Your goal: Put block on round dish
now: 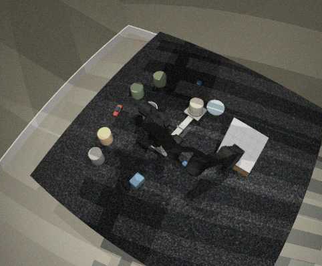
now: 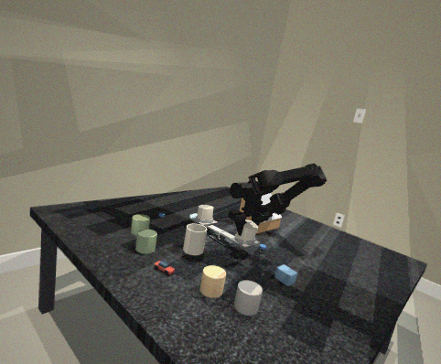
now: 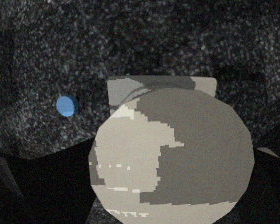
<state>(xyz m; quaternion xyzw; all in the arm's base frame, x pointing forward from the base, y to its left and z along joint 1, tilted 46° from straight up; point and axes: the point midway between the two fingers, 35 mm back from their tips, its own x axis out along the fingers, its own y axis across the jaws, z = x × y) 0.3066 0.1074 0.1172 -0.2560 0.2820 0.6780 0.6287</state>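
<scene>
My gripper tip is 10 mm above the grey block. The rest, counted from my gripper tip: blue block: 200 mm to the left, 70 mm below, 10 mm behind; then orange cylinder: 280 mm ahead, 150 mm to the left, 50 mm below; then grey cylinder: 240 mm to the left, 210 mm ahead, 50 mm below.
</scene>
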